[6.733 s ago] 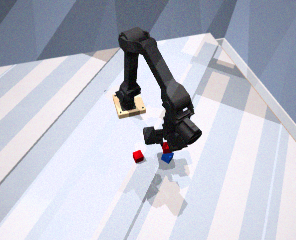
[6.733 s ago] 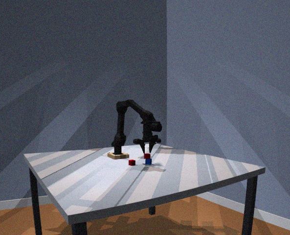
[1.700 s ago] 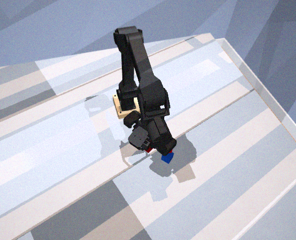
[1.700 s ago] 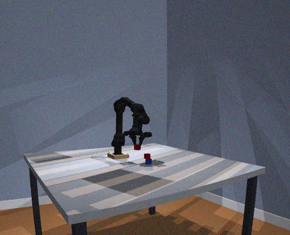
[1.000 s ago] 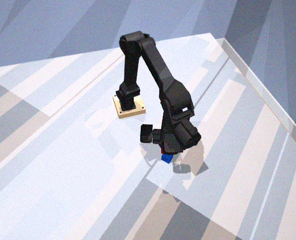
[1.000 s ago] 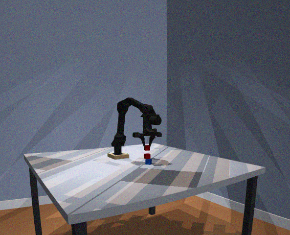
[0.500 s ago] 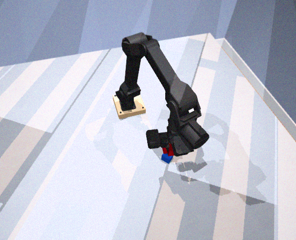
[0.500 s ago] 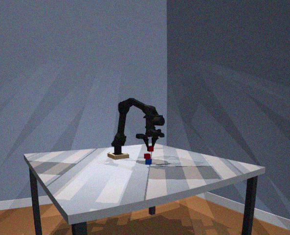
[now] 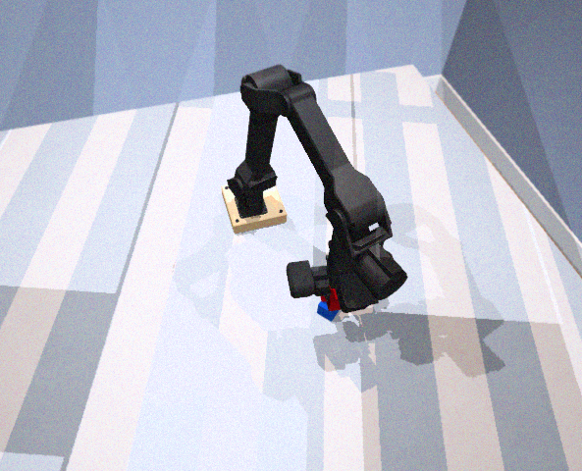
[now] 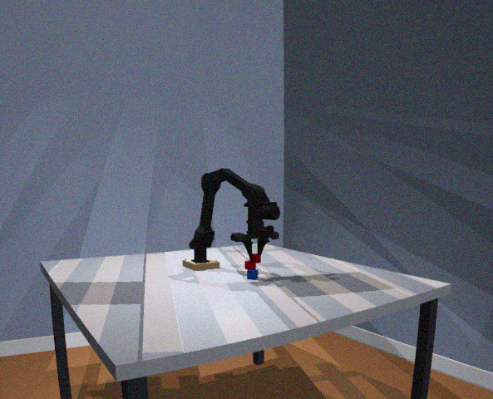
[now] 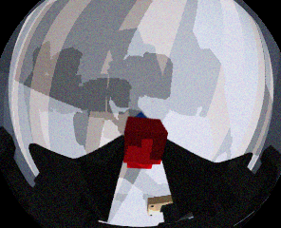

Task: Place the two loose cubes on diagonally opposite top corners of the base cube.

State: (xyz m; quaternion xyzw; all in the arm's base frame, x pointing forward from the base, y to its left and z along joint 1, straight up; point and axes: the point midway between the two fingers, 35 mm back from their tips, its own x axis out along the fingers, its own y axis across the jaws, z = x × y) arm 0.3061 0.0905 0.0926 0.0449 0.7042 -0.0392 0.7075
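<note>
Right now my gripper tip is 40 mm past the red cube and 40 mm above it. Round my gripper tip: blue cube: 20 mm behind, 70 mm below.
</note>
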